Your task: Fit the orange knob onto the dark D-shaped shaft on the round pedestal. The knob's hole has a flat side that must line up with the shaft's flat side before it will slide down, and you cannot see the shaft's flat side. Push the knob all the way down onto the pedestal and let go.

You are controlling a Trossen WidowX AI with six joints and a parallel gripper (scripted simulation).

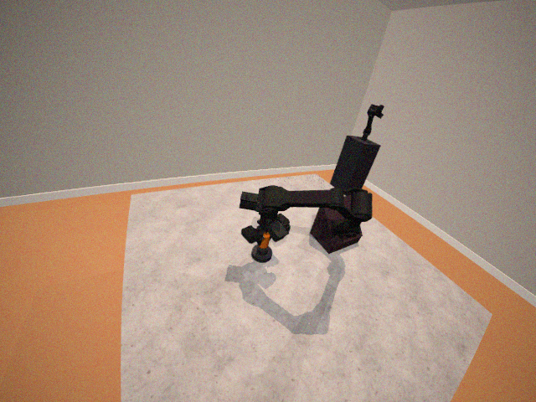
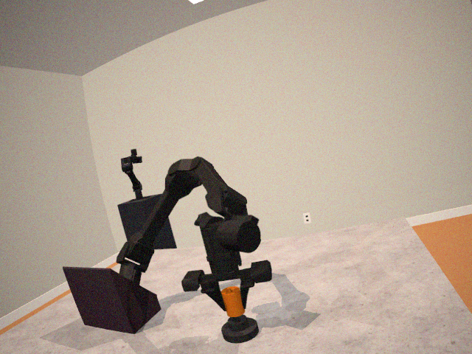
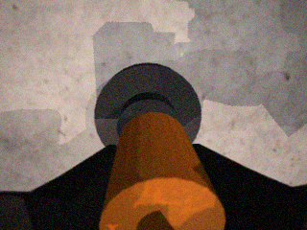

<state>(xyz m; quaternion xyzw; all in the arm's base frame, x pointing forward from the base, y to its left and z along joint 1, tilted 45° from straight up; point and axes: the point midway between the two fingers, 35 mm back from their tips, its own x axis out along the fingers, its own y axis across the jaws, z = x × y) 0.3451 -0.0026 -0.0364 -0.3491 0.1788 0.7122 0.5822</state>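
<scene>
My gripper tip is now 20 mm below the orange knob. Round my gripper tip: round pedestal: 40 mm below.
</scene>
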